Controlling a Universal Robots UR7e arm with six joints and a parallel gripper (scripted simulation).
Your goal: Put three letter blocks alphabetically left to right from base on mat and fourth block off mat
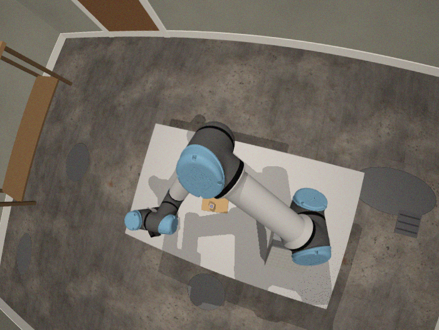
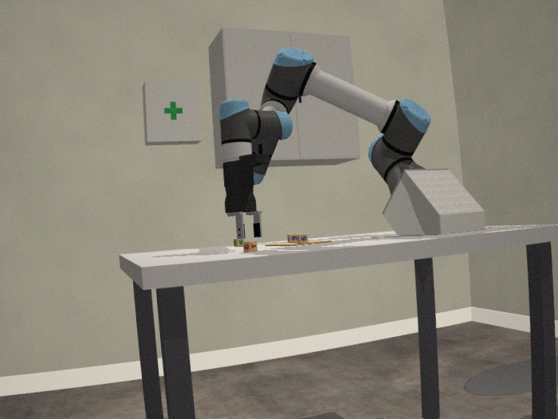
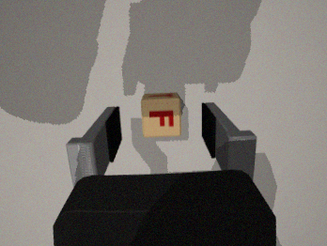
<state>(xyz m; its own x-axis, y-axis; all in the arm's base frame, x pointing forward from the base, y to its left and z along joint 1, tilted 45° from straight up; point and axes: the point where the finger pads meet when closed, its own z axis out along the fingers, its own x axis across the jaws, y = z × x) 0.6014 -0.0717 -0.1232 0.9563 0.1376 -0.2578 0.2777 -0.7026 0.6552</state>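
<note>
Right now the red-marked block is 40 mm below my hand. From my hand the other things lie so: tan mat (220 mm behind, 120 mm to the right, 50 mm below).
</note>
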